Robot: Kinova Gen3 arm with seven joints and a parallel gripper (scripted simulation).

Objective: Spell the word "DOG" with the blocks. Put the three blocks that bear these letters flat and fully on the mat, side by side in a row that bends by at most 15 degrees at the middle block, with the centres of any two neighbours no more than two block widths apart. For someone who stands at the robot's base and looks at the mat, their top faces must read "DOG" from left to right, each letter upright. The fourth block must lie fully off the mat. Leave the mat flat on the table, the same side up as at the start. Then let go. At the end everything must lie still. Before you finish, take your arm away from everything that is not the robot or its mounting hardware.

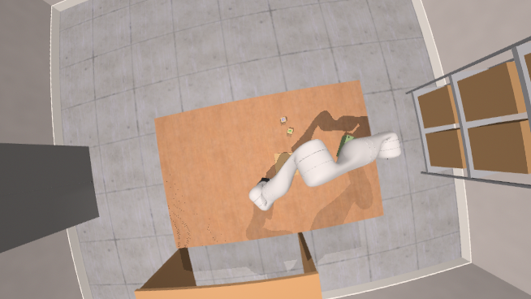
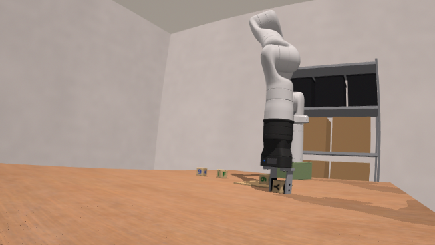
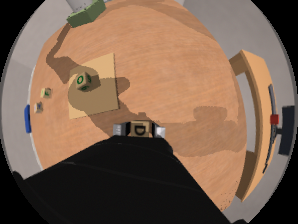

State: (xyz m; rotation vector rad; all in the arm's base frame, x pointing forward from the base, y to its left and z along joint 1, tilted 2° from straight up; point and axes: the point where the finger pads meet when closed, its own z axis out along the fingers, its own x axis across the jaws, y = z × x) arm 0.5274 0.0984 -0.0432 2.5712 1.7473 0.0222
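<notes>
My gripper is now 13 cm past the wooden block and 9 cm to the left of it. The rest, counted from my hand: green-lettered block: 19 cm behind, 28 cm to the right; then tan mat: 13 cm behind, 9 cm to the right, 2 cm below; then blue-lettered block: 16 cm behind, 36 cm to the right.
</notes>
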